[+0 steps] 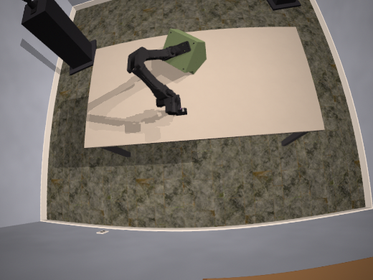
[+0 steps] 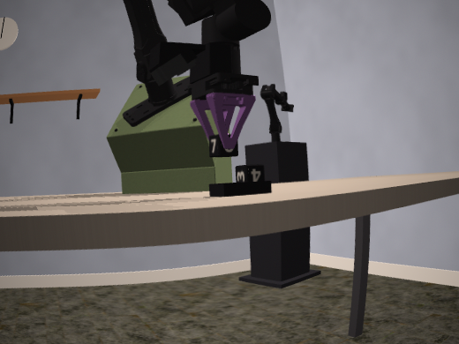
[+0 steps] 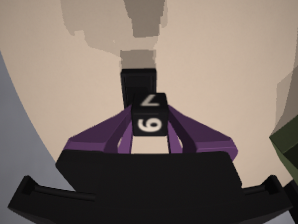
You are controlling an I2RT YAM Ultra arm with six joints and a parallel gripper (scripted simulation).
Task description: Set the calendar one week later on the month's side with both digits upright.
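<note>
The black calendar tray lies 10 mm ahead of my hand, 20 mm to the left of it and 60 mm below it.
</note>
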